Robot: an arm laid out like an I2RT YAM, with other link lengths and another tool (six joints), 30 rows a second.
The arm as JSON. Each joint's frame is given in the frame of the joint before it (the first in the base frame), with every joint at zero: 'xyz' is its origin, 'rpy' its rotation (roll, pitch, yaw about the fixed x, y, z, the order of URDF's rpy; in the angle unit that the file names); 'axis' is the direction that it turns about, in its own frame. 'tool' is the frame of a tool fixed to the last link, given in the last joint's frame.
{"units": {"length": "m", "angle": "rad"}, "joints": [
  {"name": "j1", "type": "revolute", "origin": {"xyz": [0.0, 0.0, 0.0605], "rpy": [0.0, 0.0, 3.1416]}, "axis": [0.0, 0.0, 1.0]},
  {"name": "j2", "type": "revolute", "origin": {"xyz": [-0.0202, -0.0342, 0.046], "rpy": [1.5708, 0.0, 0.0]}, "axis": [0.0, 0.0, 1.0]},
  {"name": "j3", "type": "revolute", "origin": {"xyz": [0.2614, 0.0, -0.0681], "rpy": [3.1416, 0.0, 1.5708]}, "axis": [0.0, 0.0, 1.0]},
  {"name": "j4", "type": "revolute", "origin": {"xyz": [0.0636, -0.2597, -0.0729], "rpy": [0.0, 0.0, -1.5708]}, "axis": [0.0, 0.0, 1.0]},
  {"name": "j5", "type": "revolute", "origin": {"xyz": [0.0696, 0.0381, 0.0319], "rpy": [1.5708, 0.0, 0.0]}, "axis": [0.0, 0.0, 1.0]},
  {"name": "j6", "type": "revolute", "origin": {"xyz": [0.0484, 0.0, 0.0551], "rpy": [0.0, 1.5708, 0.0]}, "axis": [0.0, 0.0, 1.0]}
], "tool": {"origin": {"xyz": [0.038, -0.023, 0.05], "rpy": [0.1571, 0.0, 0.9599]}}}
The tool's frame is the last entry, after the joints.
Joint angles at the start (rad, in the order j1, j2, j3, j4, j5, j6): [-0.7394 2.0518 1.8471 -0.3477 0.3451 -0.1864]
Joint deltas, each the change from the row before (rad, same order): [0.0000 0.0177 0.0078 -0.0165 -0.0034 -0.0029]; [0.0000 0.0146 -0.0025 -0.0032 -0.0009 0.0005]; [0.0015 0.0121 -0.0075 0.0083 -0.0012 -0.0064]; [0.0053 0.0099 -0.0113 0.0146 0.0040 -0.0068]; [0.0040 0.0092 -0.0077 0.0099 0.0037 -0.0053]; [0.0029 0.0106 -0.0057 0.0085 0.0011 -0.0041]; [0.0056 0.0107 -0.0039 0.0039 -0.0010 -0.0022]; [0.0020 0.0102 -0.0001 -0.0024 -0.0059 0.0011]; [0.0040 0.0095 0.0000 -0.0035 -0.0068 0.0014]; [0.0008 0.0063 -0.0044 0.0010 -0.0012 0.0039]
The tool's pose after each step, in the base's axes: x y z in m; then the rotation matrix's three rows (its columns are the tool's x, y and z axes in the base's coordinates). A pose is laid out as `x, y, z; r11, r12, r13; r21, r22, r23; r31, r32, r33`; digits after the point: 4 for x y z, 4 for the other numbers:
0.4193, -0.3795, 0.2620; -0.2966, -0.8190, 0.4912; -0.6177, -0.2277, -0.7527; 0.7283, -0.5267, -0.4384
0.4206, -0.3806, 0.2526; -0.2859, -0.8264, 0.4851; -0.6282, -0.2206, -0.7461; 0.7236, -0.5181, -0.4560
0.4227, -0.3809, 0.2438; -0.2729, -0.8316, 0.4836; -0.6341, -0.2225, -0.7405; 0.7235, -0.5088, -0.4666
0.4256, -0.3798, 0.2357; -0.2609, -0.8362, 0.4824; -0.6359, -0.2271, -0.7376; 0.7263, -0.4992, -0.4725
0.4279, -0.3790, 0.2287; -0.2506, -0.8406, 0.4802; -0.6378, -0.2298, -0.7351; 0.7283, -0.4905, -0.4786
0.4301, -0.3787, 0.2216; -0.2411, -0.8442, 0.4788; -0.6413, -0.2318, -0.7315; 0.7285, -0.4833, -0.4855
0.4331, -0.3769, 0.2146; -0.2294, -0.8469, 0.4798; -0.6480, -0.2350, -0.7245; 0.7263, -0.4771, -0.4949
0.4349, -0.3761, 0.2086; -0.2208, -0.8485, 0.4810; -0.6576, -0.2347, -0.7159; 0.7203, -0.4743, -0.5062
0.4373, -0.3743, 0.2028; -0.2108, -0.8493, 0.4840; -0.6682, -0.2362, -0.7055; 0.7135, -0.4721, -0.5177
0.4378, -0.3741, 0.1978; -0.2083, -0.8513, 0.4815; -0.6739, -0.2318, -0.7015; 0.7088, -0.4706, -0.5254

